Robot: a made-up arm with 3 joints. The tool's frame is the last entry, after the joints.
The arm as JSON. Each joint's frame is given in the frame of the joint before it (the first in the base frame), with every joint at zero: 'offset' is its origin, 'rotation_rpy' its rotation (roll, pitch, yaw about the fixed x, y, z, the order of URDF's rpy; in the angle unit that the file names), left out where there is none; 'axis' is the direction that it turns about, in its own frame. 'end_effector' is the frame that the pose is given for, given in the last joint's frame.
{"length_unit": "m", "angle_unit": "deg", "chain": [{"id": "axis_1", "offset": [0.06, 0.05, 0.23], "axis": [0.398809, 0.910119, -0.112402]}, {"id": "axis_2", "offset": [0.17, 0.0, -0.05], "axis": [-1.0, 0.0, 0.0]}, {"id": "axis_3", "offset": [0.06, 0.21, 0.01], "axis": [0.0, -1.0, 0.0]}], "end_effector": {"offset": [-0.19, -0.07, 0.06], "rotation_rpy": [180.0, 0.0, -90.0]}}
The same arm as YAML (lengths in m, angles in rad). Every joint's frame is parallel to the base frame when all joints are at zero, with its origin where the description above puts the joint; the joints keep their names.
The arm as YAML. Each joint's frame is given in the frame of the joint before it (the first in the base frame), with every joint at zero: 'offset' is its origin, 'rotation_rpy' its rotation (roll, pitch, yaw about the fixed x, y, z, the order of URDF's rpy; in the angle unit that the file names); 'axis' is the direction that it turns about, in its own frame. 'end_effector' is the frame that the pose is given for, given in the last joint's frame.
length_unit: m
angle_unit: rad
chain:
  - id: axis_1
    offset: [0.06, 0.05, 0.23]
    rotation_rpy: [0.0, 0.0, 0.0]
    axis: [0.398809, 0.910119, -0.112402]
  - id: axis_2
    offset: [0.17, 0.0, -0.05]
    rotation_rpy: [0.0, 0.0, 0.0]
    axis: [-1.0, 0.0, 0.0]
  - id: axis_3
    offset: [0.06, 0.21, 0.01]
    rotation_rpy: [0.0, 0.0, 0.0]
    axis: [0.0, -1.0, 0.0]
end_effector:
  offset: [-0.19, -0.07, 0.06]
  rotation_rpy: [3.1416, 0.0, -1.5708]

